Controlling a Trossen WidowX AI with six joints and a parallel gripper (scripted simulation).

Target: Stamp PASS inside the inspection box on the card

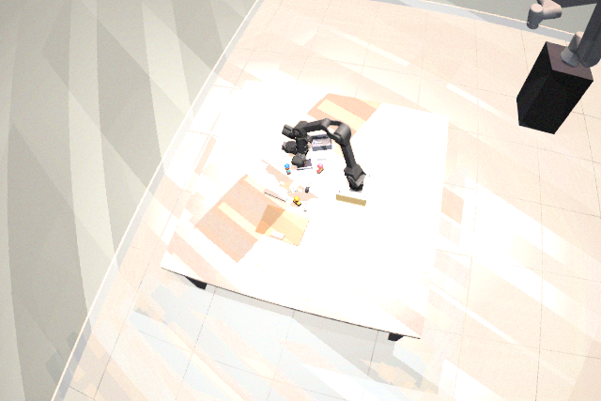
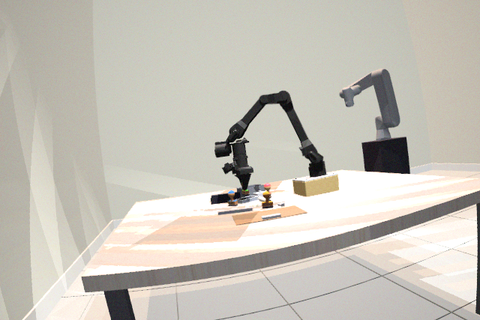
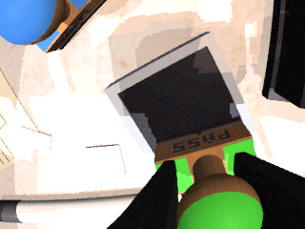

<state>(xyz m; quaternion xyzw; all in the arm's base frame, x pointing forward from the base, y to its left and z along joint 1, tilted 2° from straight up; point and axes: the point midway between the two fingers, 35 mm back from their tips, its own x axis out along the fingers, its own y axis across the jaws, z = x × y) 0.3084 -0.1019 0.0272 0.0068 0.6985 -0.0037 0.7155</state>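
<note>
Right now my gripper tip is 5 cm above the dark ink pad. The rest, counted from my gripper tip: green-knobbed stamp right at my gripper tip; red-knobbed stamp 10 cm behind, 3 cm below, 2 cm to the left; blue-knobbed stamp 7 cm ahead, 6 cm to the left, 3 cm below.
</note>
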